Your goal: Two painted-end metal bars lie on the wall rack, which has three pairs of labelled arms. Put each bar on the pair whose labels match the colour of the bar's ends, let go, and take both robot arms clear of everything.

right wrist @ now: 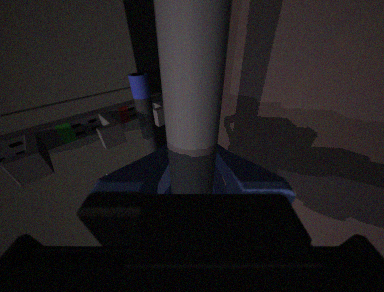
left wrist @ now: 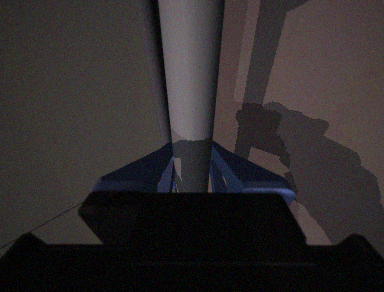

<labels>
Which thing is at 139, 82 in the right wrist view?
A blue-ended bar.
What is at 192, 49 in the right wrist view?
A green-ended bar.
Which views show the left gripper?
The left wrist view only.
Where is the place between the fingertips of the right gripper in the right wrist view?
191, 145
</labels>
